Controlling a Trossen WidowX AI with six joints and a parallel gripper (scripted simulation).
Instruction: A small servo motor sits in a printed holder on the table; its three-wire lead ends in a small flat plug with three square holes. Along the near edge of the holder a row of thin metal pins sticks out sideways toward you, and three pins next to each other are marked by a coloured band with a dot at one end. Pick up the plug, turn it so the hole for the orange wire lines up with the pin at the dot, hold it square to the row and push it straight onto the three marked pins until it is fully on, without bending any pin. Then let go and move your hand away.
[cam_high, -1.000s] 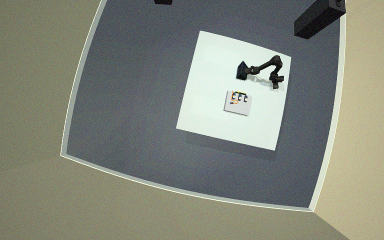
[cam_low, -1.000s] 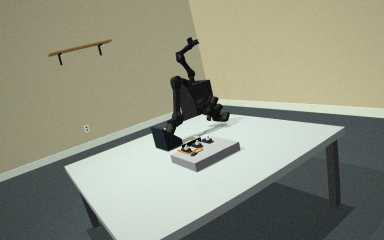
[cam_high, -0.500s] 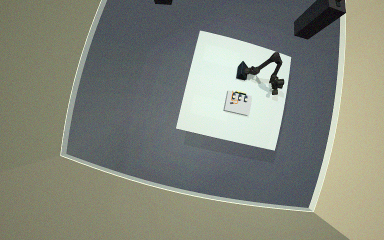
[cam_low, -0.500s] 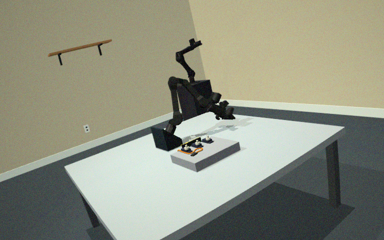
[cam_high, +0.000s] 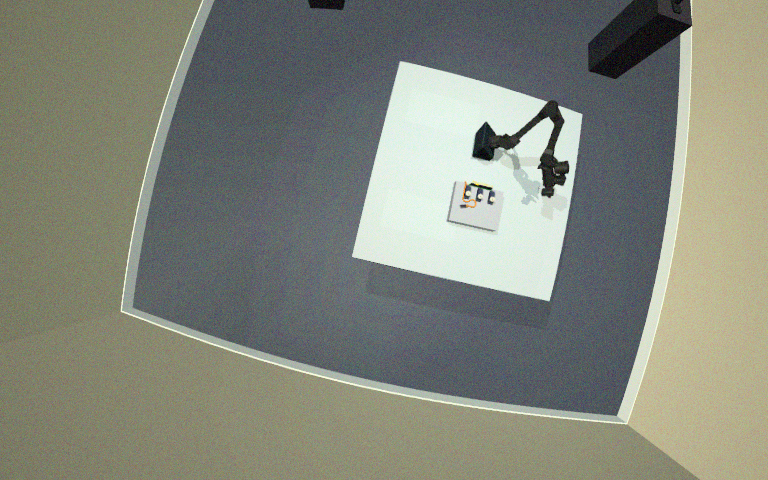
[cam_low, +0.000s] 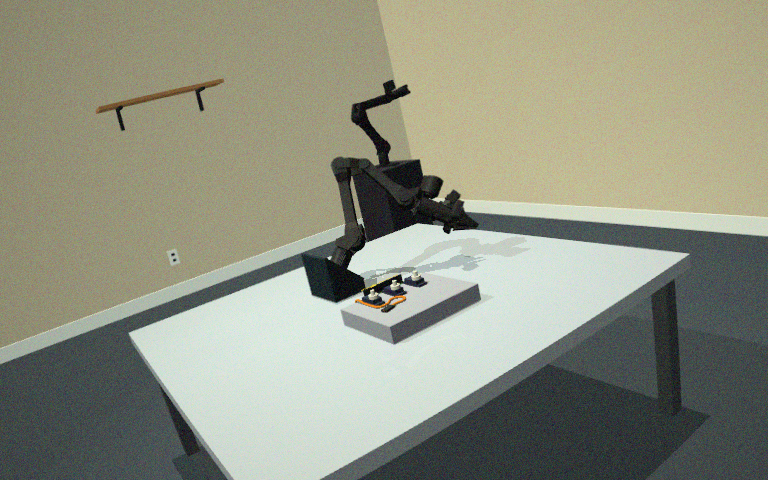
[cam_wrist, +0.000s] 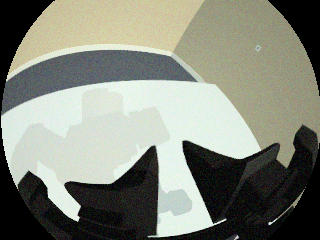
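The yellow band is 450 mm to the right of my gripper tip and 30 mm below it. Round my gripper tip: grey printed holder (430 mm to the right, 160 mm ahead, 80 mm below).
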